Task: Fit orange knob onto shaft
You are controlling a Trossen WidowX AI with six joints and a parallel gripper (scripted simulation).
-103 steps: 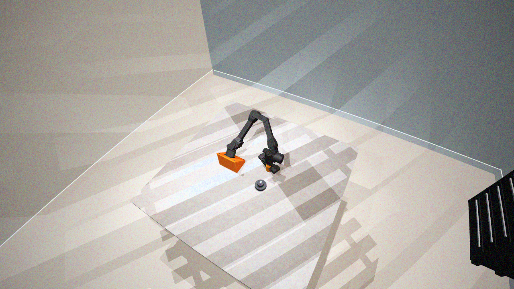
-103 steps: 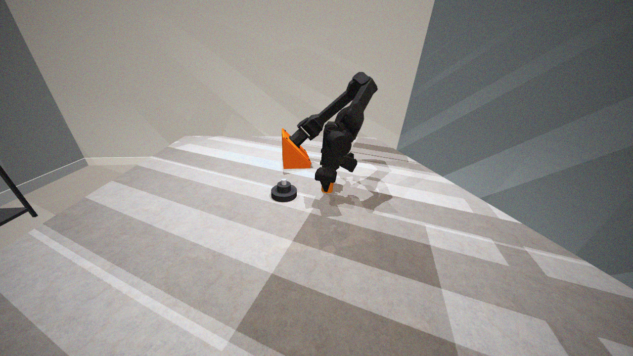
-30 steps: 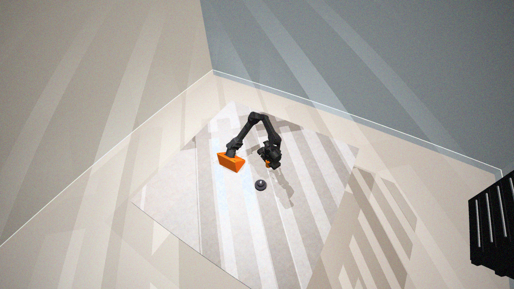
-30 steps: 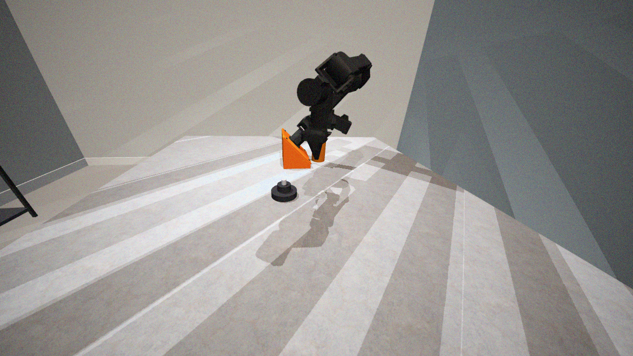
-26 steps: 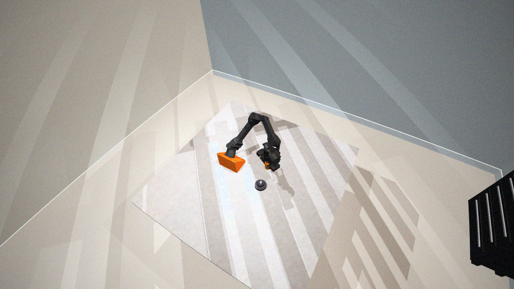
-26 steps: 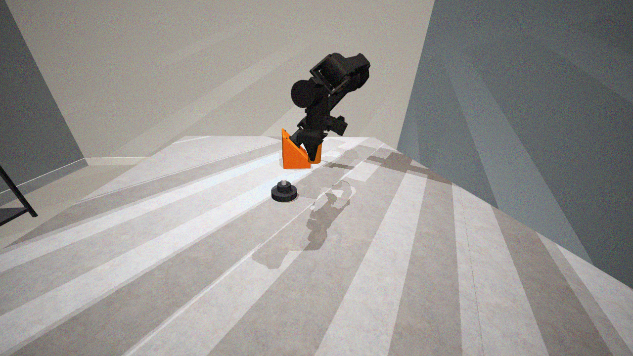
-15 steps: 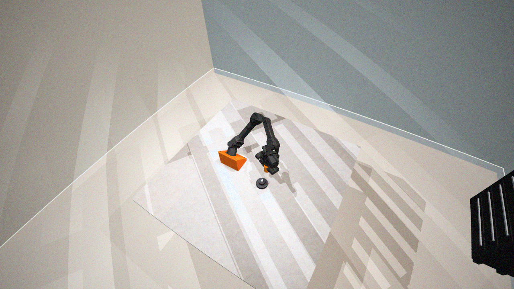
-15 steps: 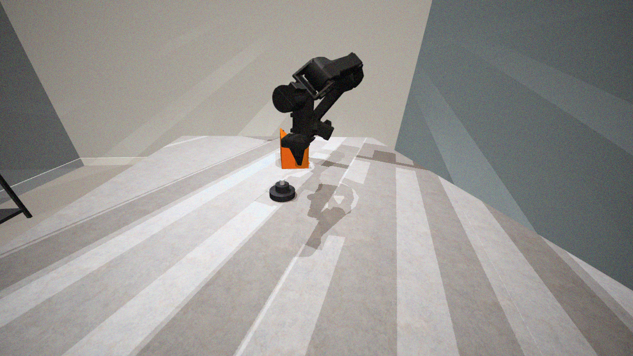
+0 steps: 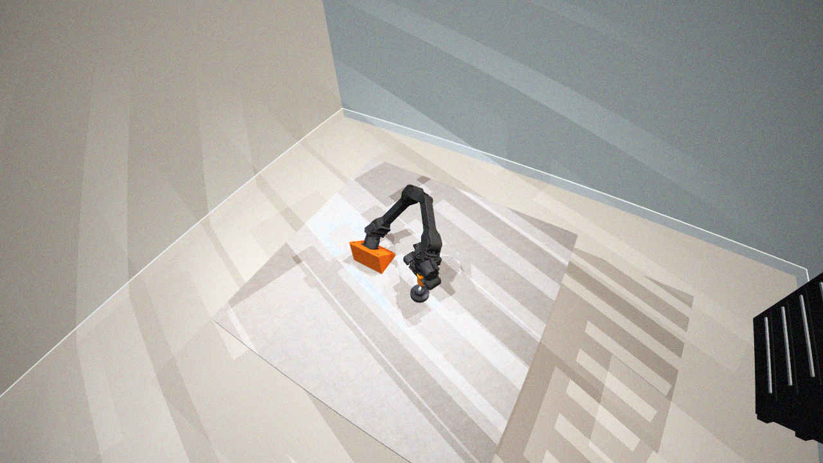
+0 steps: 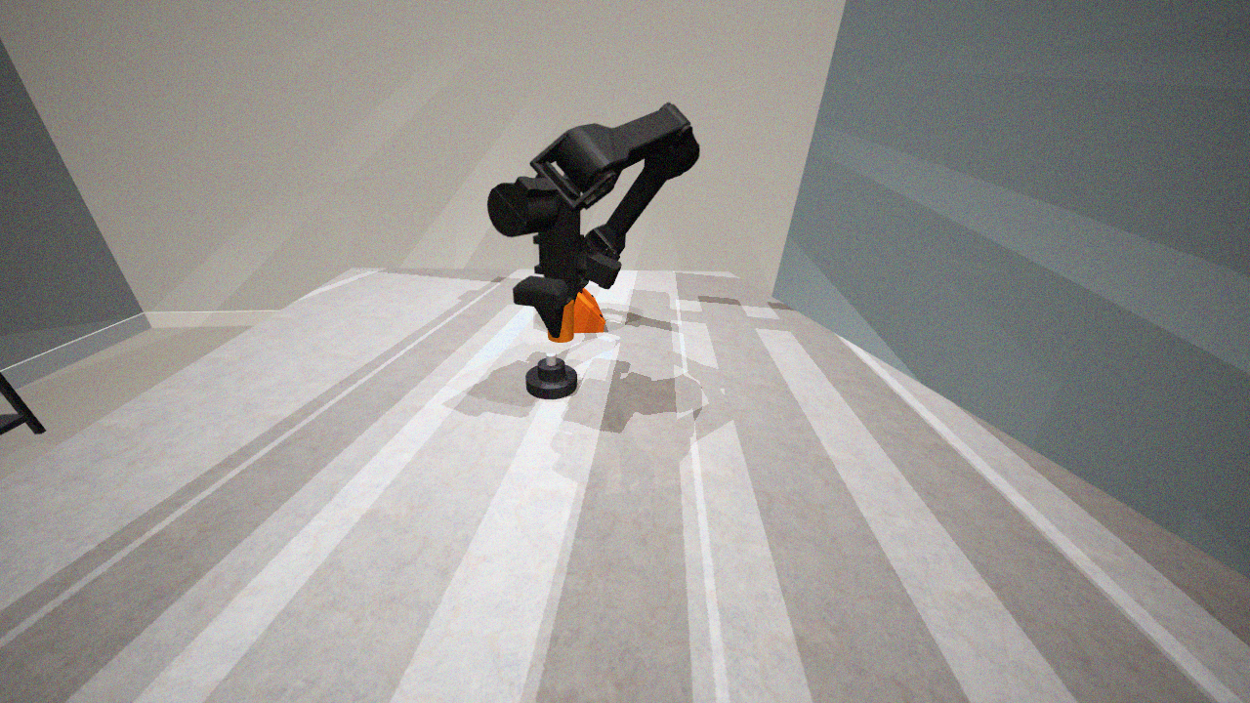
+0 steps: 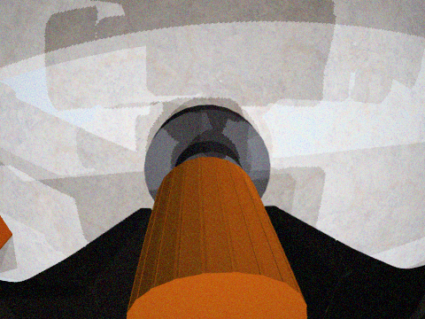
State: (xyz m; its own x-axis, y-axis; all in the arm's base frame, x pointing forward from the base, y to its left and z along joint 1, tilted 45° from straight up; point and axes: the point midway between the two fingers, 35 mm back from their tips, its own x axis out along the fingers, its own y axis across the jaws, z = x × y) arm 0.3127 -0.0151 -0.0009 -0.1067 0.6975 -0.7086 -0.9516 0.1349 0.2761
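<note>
My gripper tip is now 70 mm above the round dark pedestal and 20 mm to the left of it. Also, from my gripper tip: orange knob 30 mm above.
</note>
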